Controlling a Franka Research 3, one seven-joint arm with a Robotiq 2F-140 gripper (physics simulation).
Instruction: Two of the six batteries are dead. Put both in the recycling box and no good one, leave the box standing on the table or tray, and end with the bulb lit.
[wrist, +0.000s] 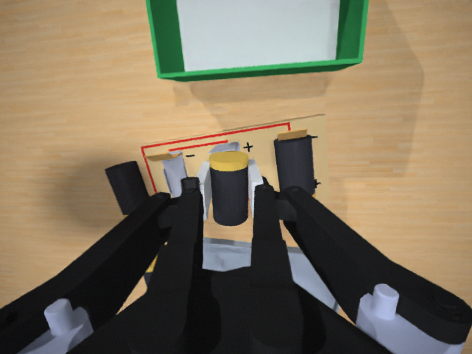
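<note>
My gripper (229, 173) is shut on a black battery (230, 197) with a yellow end, in the middle of the view. Below it lies the tan circuit board (265, 162), with red lines and plus and minus marks. Another black battery (295, 165) lies at the board's right side, by a brass clip. A third black battery (126, 186) is at the board's left edge. A yellow-and-black piece, probably a battery (151, 266), shows partly behind the left finger. The green box (260, 71) stands beyond the board; no battery shows on its visible pale floor. The bulb does not show.
A grey tray (227, 256) lies at the near side of the board, largely hidden by my gripper. A brass clip (162, 157) and a grey holder piece (175, 172) stand at the board's left. The wooden table (75, 100) surrounds these things.
</note>
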